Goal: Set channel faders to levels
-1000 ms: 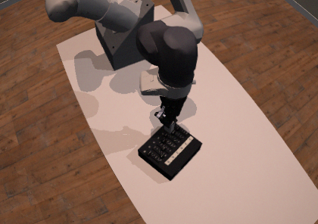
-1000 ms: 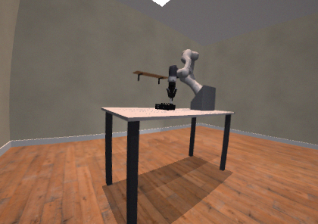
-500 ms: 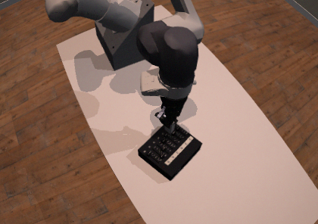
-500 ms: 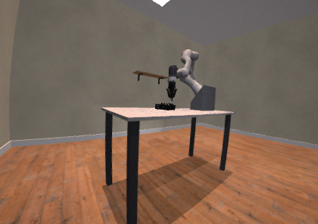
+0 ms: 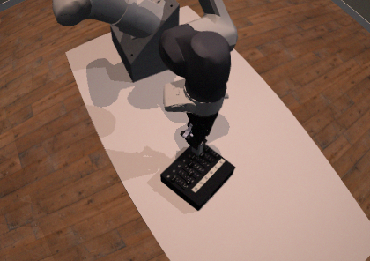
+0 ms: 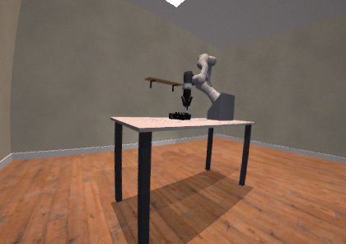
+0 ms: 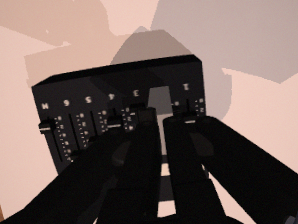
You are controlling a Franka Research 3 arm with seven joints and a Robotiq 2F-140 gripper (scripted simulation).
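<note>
The master fader is 5 cm ahead of my hand, 10 cm to the right of it and 3 cm below it.
</note>
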